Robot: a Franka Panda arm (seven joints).
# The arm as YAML. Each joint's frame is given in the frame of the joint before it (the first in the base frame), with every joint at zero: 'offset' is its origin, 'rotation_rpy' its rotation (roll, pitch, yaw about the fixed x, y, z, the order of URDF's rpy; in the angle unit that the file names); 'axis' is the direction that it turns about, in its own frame. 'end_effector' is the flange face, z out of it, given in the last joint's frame.
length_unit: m
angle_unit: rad
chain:
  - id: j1
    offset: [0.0, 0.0, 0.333]
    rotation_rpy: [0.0, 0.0, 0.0]
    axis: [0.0, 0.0, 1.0]
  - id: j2
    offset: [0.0, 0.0, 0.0]
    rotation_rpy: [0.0, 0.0, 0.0]
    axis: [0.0, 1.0, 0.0]
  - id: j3
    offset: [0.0, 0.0, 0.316]
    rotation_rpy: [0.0, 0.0, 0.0]
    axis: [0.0, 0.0, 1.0]
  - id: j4
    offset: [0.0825, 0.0, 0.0]
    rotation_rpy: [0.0, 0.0, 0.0]
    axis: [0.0, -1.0, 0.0]
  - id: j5
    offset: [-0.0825, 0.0, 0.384]
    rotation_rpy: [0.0, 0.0, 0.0]
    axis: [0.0, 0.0, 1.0]
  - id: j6
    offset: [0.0, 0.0, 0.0]
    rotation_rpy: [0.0, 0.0, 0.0]
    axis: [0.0, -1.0, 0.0]
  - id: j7
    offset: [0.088, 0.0, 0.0]
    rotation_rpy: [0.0, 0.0, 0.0]
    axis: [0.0, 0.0, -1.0]
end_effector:
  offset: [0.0, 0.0, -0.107]
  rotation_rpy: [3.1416, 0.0, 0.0]
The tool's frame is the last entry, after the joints.
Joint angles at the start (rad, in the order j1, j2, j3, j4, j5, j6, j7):
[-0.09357, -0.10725, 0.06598, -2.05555, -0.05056, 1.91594, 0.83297]
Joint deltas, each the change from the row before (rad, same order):
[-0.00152, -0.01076, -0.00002, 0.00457, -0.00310, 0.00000, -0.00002]
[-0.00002, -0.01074, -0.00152, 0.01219, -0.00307, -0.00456, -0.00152]
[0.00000, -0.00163, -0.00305, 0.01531, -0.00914, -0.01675, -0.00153]
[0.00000, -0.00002, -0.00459, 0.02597, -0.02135, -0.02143, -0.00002]
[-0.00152, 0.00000, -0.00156, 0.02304, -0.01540, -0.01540, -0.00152]
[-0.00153, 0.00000, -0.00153, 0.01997, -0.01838, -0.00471, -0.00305]
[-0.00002, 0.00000, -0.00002, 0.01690, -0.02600, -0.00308, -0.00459]
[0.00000, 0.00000, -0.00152, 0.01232, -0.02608, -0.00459, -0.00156]
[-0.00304, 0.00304, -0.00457, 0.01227, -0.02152, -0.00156, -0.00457]
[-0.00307, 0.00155, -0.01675, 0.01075, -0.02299, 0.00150, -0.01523]
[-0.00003, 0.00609, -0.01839, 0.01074, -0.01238, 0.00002, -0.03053]
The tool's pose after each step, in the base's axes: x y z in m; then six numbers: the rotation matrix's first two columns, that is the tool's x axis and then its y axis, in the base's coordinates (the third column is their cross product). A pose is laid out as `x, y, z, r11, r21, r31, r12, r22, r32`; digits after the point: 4 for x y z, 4 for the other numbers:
0.5190, -0.0180, 0.4891, 0.6648, -0.7464, 0.0308, -0.7468, -0.6630, 0.0522
0.5187, -0.0189, 0.5001, 0.6647, -0.7457, 0.0459, -0.7471, -0.6634, 0.0413
0.5189, -0.0212, 0.5069, 0.6651, -0.7449, 0.0522, -0.7468, -0.6634, 0.0472
0.5202, -0.0254, 0.5176, 0.6652, -0.7434, 0.0700, -0.7467, -0.6627, 0.0578
0.5216, -0.0284, 0.5274, 0.6657, -0.7412, 0.0860, -0.7461, -0.6628, 0.0627
0.5235, -0.0316, 0.5368, 0.6676, -0.7365, 0.1090, -0.7441, -0.6649, 0.0644
0.5251, -0.0337, 0.5450, 0.6738, -0.7263, 0.1361, -0.7379, -0.6709, 0.0729
0.5259, -0.0366, 0.5509, 0.6767, -0.7189, 0.1590, -0.7349, -0.6728, 0.0855
0.5274, -0.0425, 0.5554, 0.6767, -0.7144, 0.1779, -0.7345, -0.6719, 0.0953
0.5279, -0.0552, 0.5604, 0.6758, -0.7101, 0.1977, -0.7349, -0.6700, 0.1053
0.5291, -0.0666, 0.5626, 0.6862, -0.6982, 0.2040, -0.7251, -0.6789, 0.1154

